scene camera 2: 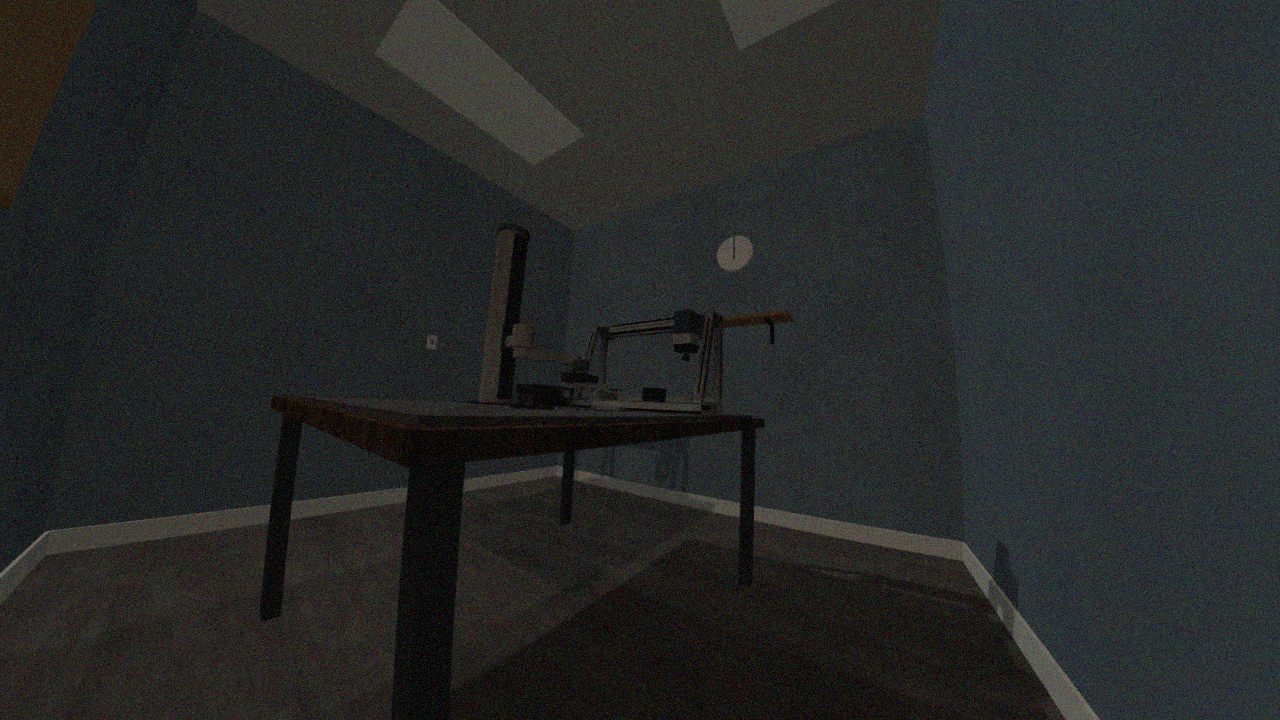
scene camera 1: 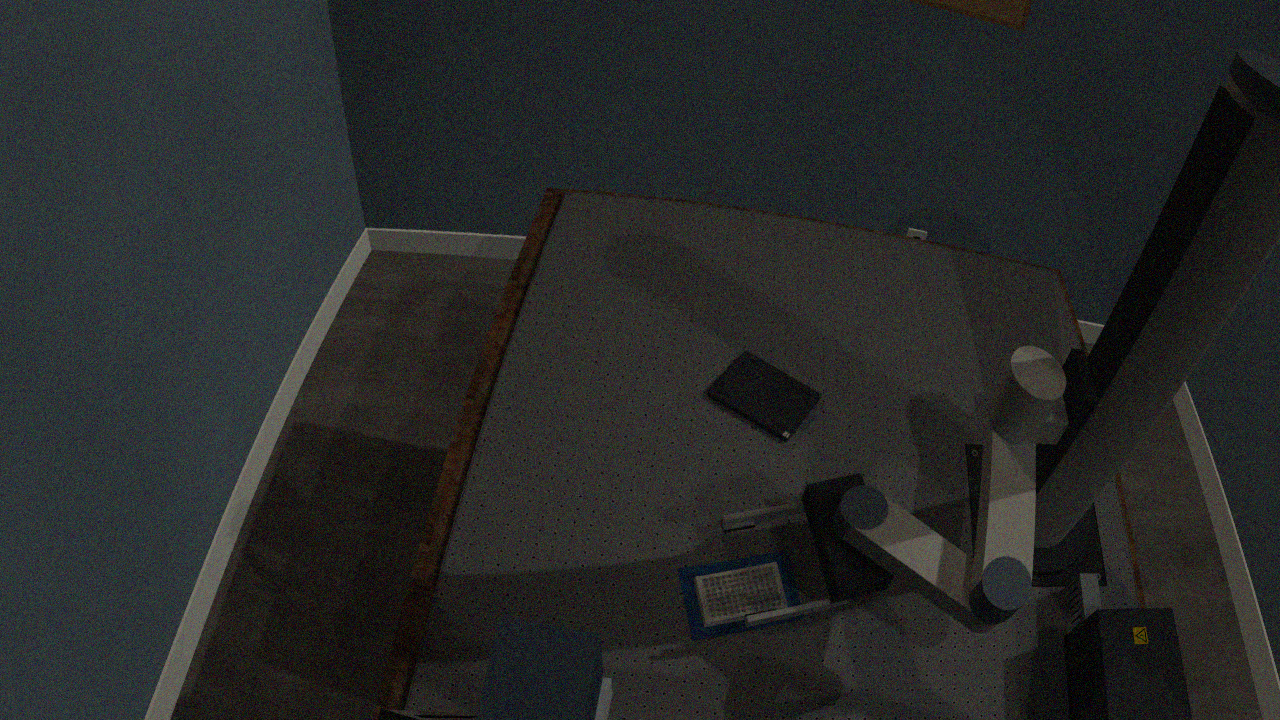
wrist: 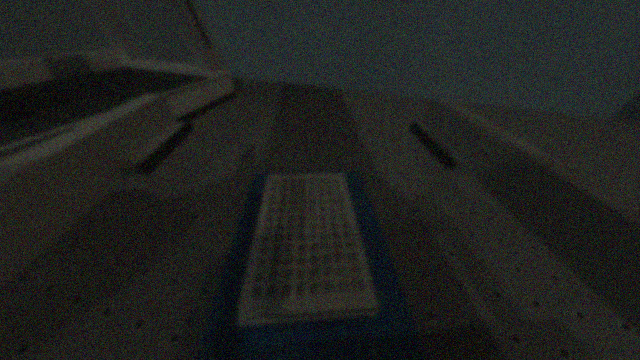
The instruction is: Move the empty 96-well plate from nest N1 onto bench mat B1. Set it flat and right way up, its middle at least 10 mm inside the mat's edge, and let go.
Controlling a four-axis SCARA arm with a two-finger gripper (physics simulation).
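Frame: origin at the arm's base, x ahead, y right, z down, level; centimetres.
Seen in the pictures: gripper, between the fingertips: [scene camera 2: 614,387] [scene camera 1: 734,571] [wrist: 306,113].
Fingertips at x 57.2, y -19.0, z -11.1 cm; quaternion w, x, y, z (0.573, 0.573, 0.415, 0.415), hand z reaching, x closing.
Note:
Pixels of each thing's top centre, then the offset from my fingertips to it. "pt": a spot on its surface instead. Level surfaces: height alone.
- off-white 96-well plate, centre of its top: [wrist: 307,221] [scene camera 1: 742,592] [scene camera 2: 608,406] dx -2.2, dy +0.7, dz +8.1 cm
- blue bench mat, height of its surface: dz +9.6 cm
- dark flat slab, centre of its top: [scene camera 1: 766,392] [scene camera 2: 531,404] dx -2.9, dy +39.6, dz +8.6 cm
- table, height of its surface: dz +9.8 cm
- blue box-shaped thing, a spot on its surface: [scene camera 1: 544,667] pt dx +16.2, dy -31.5, dz -39.0 cm
- dark box, a spot on its surface: [scene camera 1: 1123,667] pt dx -64.7, dy -16.4, dz -1.7 cm
The off-white 96-well plate [scene camera 1: 741,592] [wrist: 307,245] lies flat on the blue bench mat [scene camera 1: 700,628] [wrist: 395,295], with its wells facing up and blue mat showing around it. My gripper [scene camera 1: 736,570] [wrist: 306,113] is open and empty. Its two long fingers stand wide apart, and it appears raised above the plate. In the scene camera 1 view one finger passes in front of the plate's lower edge. In the scene camera 2 view the plate and fingers are too small and dark to tell apart. I cannot make out nest N1 for certain.
A dark flat slab [scene camera 1: 763,394] with a small white label lies on the table [scene camera 1: 626,358]. A blue box-shaped thing [scene camera 1: 544,667] stands near the lower edge of that view. A dark box [scene camera 1: 1123,667] with a yellow warning label is at lower right. A gantry frame [scene camera 2: 711,362] stands on the table.

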